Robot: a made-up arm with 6 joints. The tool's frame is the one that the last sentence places.
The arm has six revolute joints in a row. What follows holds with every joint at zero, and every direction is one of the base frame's.
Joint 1 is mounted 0.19 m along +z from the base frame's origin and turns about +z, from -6.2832 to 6.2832 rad.
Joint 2 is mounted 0.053 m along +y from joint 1 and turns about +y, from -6.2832 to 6.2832 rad.
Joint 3 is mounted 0.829 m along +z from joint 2 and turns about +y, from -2.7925 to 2.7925 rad.
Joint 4 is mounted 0.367 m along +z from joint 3 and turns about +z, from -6.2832 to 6.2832 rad.
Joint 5 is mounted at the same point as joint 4 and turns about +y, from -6.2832 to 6.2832 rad.
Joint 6 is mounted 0.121 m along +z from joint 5 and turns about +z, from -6.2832 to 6.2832 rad.
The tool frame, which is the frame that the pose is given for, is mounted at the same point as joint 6; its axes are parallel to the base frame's.
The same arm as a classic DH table. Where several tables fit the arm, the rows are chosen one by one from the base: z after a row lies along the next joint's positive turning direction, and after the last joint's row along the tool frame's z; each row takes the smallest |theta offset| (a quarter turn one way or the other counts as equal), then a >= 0, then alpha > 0; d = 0 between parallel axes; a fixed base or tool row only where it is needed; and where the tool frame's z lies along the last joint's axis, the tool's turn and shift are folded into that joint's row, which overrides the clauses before.
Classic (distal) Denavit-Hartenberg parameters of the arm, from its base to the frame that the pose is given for. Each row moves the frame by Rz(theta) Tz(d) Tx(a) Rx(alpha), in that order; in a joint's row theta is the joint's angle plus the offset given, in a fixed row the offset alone. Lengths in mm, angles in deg.
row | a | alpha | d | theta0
joint 1 | 0.0 | -90.00 | 190.0 | 0.00
joint 2 | 829.0 | 0.00 | 0.0 | -90.00
joint 3 | 0.0 | 90.00 | 53.0 | 90.00
joint 4 | 0.0 | -90.00 | 367.0 | 0.00
joint 5 | 0.0 | 90.00 | 0.0 | 0.00
joint 6 | 0.0 | 0.00 | 121.0 | 0.00
Joint limits (deg, base to tool): -360.00..360.00 -360.00..360.00 -160.00..160.00 -360.00..360.00 -360.00..360.00 -360.00..360.00

